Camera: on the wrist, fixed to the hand. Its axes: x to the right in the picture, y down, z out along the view.
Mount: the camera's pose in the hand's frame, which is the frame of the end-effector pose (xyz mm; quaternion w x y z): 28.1 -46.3 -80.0 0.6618 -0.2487 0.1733 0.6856
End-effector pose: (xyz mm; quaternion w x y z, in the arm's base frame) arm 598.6 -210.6 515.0 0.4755 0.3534 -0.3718 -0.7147
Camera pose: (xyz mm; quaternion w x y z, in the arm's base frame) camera 639.6 -240.1 432.7 0.9570 -0.0154 -0.2282 -0.1782
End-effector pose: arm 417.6 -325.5 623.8 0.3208 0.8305 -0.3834 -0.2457
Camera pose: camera 508.6 -297.1 639.7 0.6538 0.2496 -0.7065 0.1059
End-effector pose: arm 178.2 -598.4 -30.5 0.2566 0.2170 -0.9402 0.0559
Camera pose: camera 213.3 -633.4 52.4 0.3484 -0.5745 -0.7405 0.0167
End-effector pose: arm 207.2 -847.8 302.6 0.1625 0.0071 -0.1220 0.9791
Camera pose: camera 197.5 -777.1 237.4 0.5409 0.2891 0.3010 -0.7303
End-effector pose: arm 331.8 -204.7 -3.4 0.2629 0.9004 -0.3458 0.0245
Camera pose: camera 393.6 -153.8 50.7 0.4411 0.2892 -0.8067 0.2665
